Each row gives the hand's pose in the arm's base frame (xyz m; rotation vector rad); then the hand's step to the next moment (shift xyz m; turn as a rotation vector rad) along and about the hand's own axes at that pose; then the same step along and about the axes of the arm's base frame.
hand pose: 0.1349 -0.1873 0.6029 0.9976 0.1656 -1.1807
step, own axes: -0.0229 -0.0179 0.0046 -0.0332 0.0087 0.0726
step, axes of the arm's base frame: -0.0262 0.0120 0.0060 -0.0339 -0.0291 0.0667
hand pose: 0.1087 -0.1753 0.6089 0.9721 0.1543 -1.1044
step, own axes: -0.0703 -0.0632 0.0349 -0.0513 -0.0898 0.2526
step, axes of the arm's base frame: -0.0969 0.0162 0.0226 -0.1835 -0.1573 0.1268
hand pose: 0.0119 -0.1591 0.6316 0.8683 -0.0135 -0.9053
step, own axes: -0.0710 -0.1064 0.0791 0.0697 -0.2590 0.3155
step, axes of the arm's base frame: -0.1460 -0.0357 0.0061 -0.2434 -0.3346 0.0163
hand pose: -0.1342 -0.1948 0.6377 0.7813 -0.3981 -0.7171
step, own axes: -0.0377 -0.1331 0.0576 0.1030 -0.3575 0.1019
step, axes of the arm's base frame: -0.1169 -0.0676 -0.0650 -0.1412 -0.3011 -0.1955
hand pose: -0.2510 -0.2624 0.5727 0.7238 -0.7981 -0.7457
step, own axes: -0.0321 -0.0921 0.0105 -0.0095 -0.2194 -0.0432
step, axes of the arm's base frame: -0.0518 -0.0263 -0.0790 -0.0349 -0.0974 -0.1985
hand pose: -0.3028 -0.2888 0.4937 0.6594 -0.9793 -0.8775
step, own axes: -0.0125 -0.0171 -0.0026 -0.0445 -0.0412 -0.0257
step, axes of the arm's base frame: -0.0067 0.0025 -0.0201 -0.0027 0.0201 -0.0627
